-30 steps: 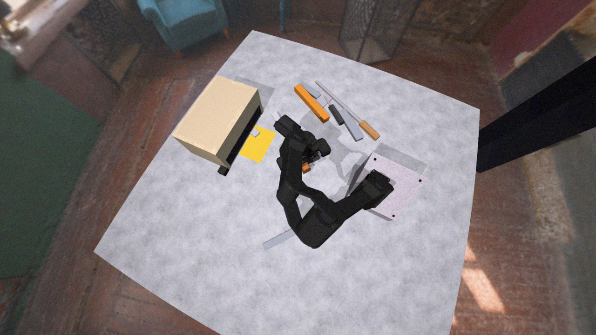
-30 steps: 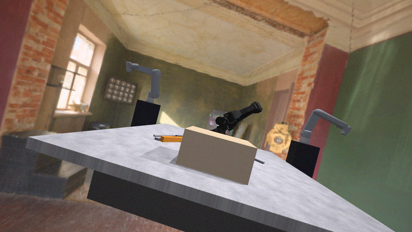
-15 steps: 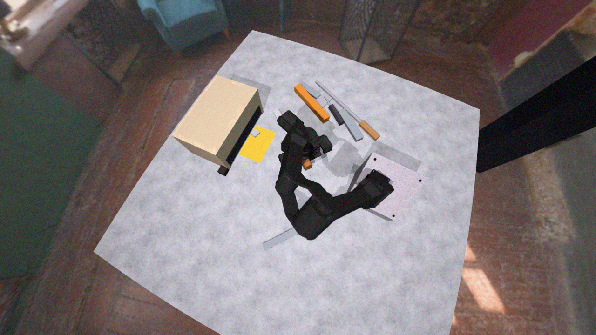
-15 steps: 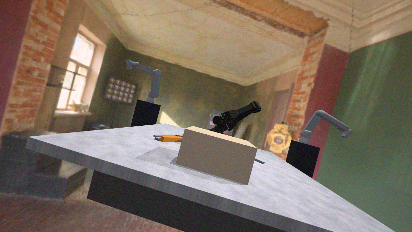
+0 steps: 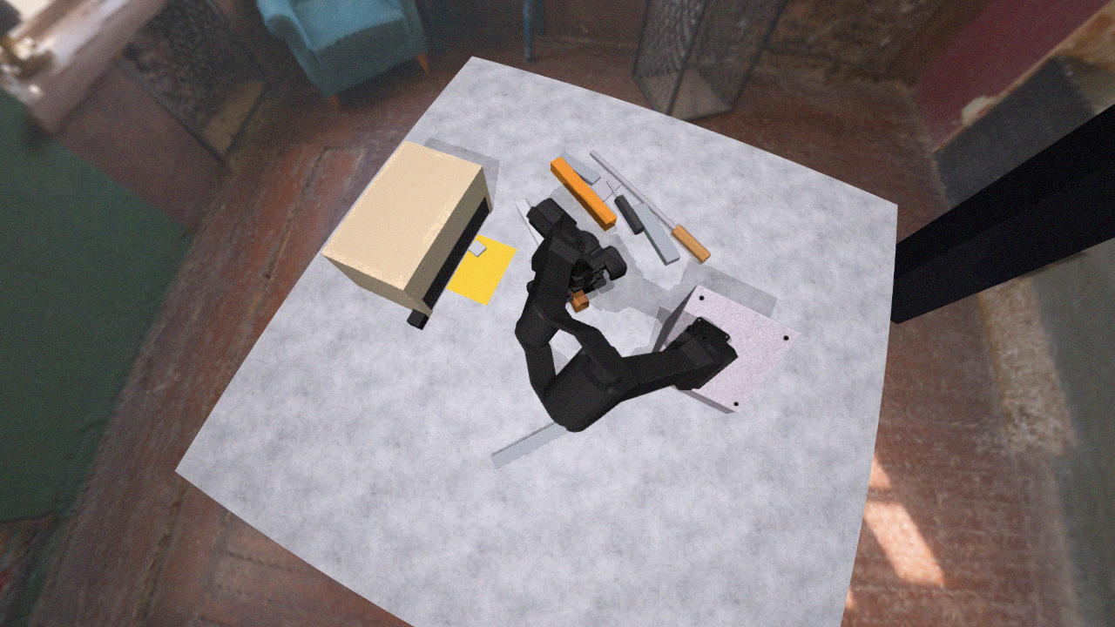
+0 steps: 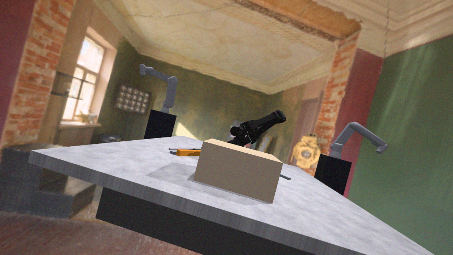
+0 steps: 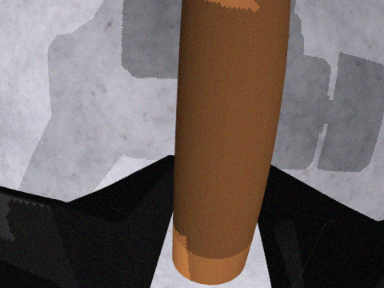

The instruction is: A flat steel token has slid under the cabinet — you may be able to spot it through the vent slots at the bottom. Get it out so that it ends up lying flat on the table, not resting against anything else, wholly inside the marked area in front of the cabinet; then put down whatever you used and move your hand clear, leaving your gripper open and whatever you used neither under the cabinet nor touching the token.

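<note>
The black-handled tool is 270 mm to the right of my gripper tip, 30 mm ahead of it and 10 mm below it. The rest, counted from my gripper tip: flat grey token: 250 mm ahead, 20 mm below, 10 mm to the left; then grey bar: 240 mm to the right, 70 mm behind, 20 mm below; then orange bar: 240 mm to the right, 120 mm ahead, 10 mm below.
</note>
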